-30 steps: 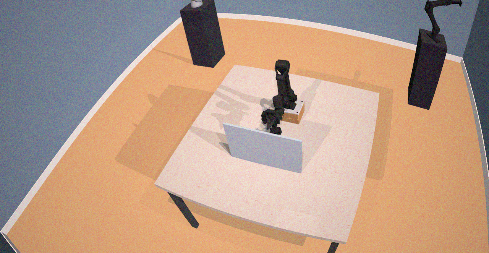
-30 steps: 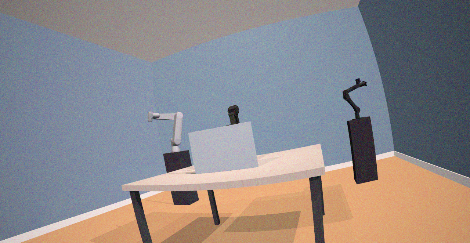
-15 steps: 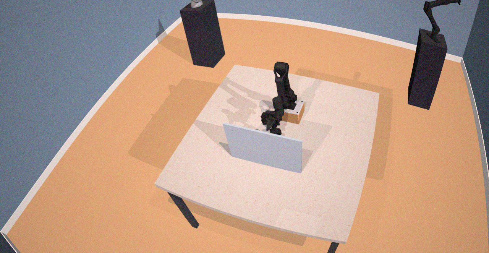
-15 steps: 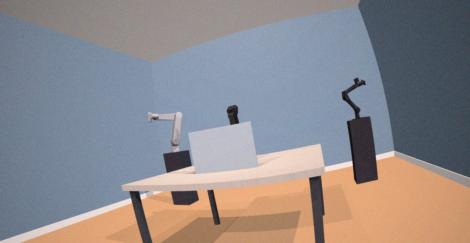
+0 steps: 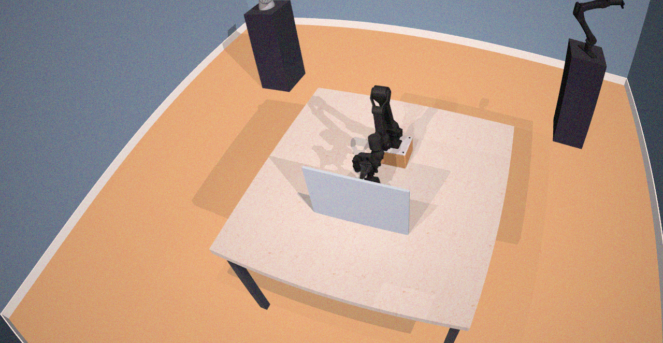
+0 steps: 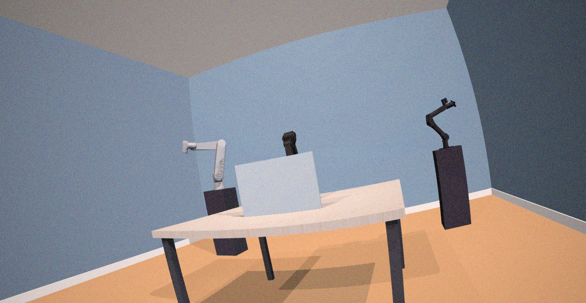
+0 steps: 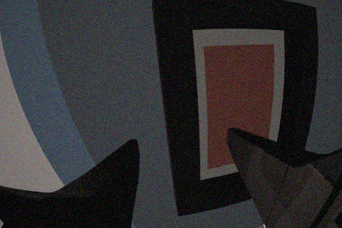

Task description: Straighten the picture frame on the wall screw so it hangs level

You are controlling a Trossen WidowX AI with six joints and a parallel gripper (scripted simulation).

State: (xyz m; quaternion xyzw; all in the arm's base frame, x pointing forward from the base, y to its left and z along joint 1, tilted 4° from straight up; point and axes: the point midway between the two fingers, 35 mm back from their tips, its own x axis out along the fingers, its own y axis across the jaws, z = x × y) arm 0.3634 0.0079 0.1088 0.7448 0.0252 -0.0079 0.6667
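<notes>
Right now my gripper tip is 50 mm above the picture frame, 30 mm short of it and 10 mm to the right of it. Round my gripper tip: grey wall panel 60 mm below, 40 mm ahead.
</notes>
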